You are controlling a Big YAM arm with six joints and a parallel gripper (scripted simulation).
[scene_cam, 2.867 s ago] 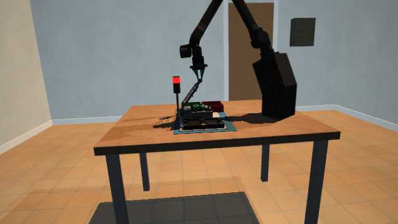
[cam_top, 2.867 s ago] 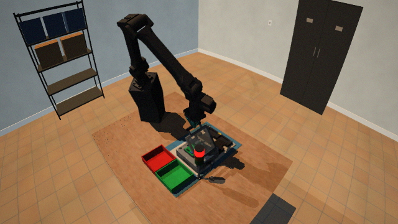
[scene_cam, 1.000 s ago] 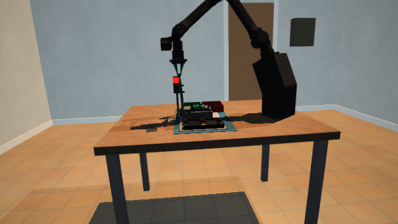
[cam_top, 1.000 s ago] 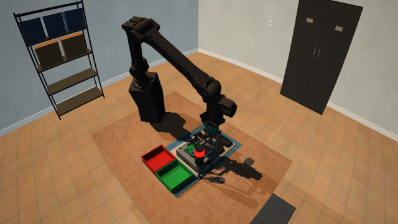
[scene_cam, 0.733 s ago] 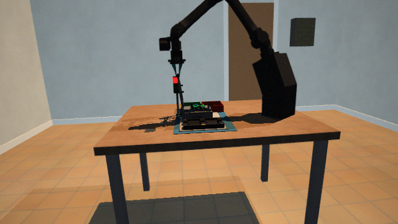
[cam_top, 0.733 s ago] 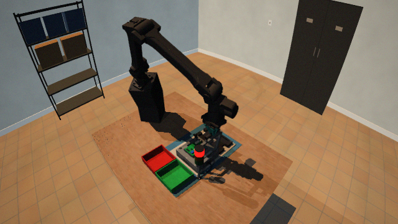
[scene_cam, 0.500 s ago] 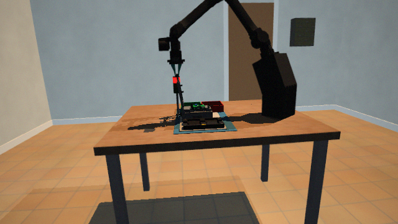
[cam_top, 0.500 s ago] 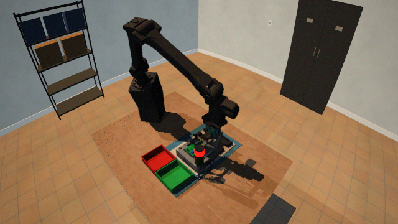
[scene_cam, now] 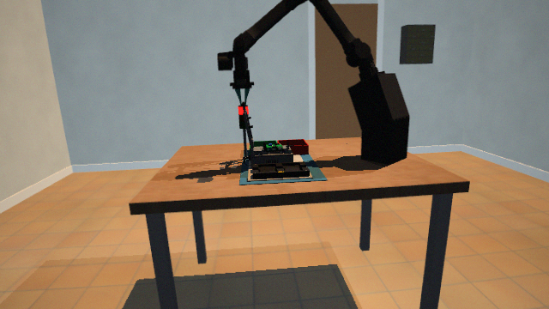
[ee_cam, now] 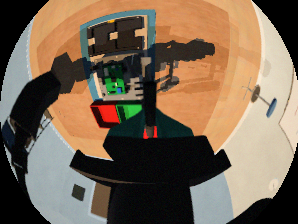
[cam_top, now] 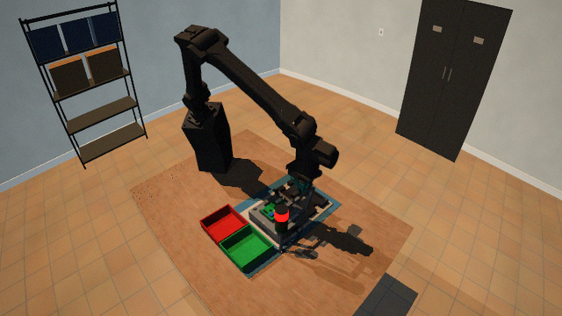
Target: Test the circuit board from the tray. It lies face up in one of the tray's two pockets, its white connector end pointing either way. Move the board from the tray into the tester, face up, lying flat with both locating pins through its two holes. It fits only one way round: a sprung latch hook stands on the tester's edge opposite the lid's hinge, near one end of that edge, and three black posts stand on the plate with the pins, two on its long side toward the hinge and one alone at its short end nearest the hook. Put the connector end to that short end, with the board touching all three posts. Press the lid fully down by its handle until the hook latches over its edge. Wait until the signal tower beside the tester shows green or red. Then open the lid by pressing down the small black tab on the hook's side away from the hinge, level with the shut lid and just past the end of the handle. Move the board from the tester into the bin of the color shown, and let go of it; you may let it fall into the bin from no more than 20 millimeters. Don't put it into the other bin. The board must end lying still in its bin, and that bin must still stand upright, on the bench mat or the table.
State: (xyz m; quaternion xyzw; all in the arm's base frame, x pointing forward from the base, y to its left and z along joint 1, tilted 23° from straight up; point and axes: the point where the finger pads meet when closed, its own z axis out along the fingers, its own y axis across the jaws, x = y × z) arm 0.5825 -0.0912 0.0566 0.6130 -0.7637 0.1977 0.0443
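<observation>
The green circuit board lies 200 mm below my hand, 120 mm behind it and 30 mm to the left of it. Round my hand: green bin (260 mm below, 170 mm to the right, 130 mm behind); then tester lid (90 mm below, 10 mm behind); then red bin (280 mm behind, 260 mm below, 130 mm to the right).
</observation>
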